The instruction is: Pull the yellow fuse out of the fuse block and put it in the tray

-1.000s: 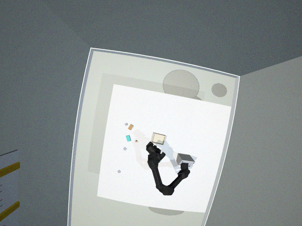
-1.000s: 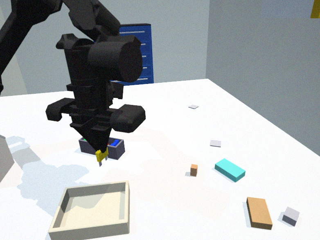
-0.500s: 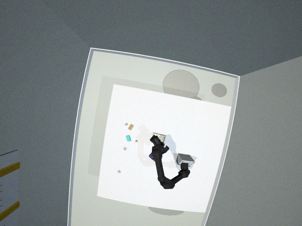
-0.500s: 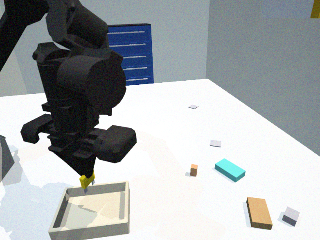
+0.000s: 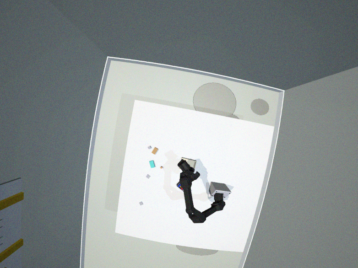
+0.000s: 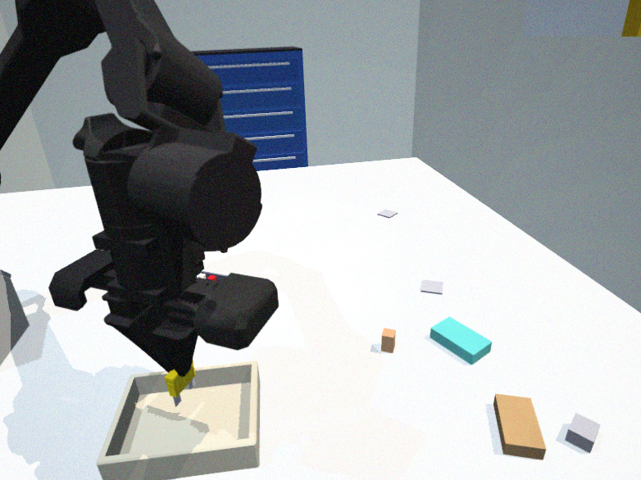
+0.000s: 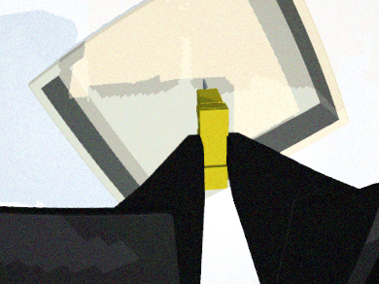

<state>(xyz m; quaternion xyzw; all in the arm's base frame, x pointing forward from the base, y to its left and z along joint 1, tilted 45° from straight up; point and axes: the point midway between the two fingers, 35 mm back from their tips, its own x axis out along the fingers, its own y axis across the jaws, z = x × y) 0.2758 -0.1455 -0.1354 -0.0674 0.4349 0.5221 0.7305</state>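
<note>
Now: the yellow fuse 1 cm below my gripper tip. Round my gripper tip: red fuse 2 cm ahead, 21 cm to the left, 5 cm below; blue fuse 5 cm ahead, 19 cm to the left, 5 cm below; cream tray 7 cm below.
</note>
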